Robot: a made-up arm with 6 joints.
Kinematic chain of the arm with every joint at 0, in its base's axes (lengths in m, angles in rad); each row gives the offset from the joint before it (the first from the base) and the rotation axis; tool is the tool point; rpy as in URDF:
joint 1: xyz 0 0 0.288 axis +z
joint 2: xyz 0 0 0 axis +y
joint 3: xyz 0.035 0 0.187 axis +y
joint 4: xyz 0.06 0 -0.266 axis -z
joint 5: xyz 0 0 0 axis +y
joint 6: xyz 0.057 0 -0.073 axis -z
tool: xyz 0 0 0 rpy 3.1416 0 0
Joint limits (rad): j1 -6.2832..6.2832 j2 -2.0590..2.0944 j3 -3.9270..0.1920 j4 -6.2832..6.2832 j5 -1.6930..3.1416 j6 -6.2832..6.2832
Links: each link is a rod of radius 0.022 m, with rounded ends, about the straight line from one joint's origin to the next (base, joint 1, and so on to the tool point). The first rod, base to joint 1, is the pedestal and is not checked.
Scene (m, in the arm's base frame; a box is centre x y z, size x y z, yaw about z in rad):
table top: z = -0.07
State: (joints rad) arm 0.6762 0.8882 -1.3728 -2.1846 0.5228 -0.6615
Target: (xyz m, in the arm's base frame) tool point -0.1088 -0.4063 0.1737
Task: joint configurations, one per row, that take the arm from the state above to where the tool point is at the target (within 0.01 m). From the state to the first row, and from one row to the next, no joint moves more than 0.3 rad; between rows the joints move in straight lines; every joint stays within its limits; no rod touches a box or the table.
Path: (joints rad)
1: 0.4041 0.8662 -1.3693 -2.1743 0.5739 -0.6615
2: 0.1321 0.8441 -1.3658 -2.1641 0.6250 -0.6615
3: -0.1400 0.8221 -1.3623 -2.1538 0.6761 -0.6615
4: -0.4121 0.8001 -1.3588 -2.1436 0.7272 -0.6615
5: -0.6841 0.7780 -1.3553 -2.1333 0.7783 -0.6615
6: -0.9562 0.7560 -1.3518 -2.1231 0.8294 -0.6615
7: -1.2283 0.7339 -1.3483 -2.1128 0.8805 -0.6615
8: -1.5003 0.7119 -1.3448 -2.1025 0.9316 -0.6615
9: -1.7724 0.6899 -1.3413 -2.0923 0.9827 -0.6615

